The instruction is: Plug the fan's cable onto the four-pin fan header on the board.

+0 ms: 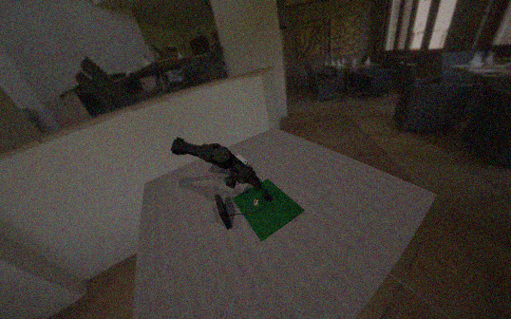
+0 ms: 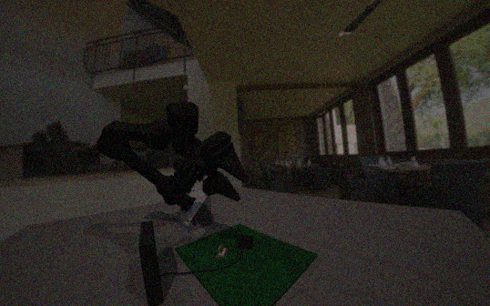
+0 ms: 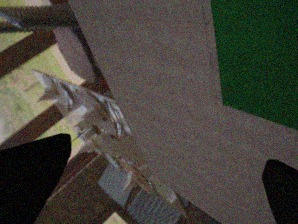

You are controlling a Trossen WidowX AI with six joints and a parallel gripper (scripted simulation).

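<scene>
Right now my gripper tip is 6 cm past the fan plug, 6 cm to the right of it and 16 cm above it. Also, from my gripper tip: green board 6 cm behind, 3 cm to the left, 20 cm below; black fan 11 cm behind, 15 cm to the right, 12 cm below.
</scene>
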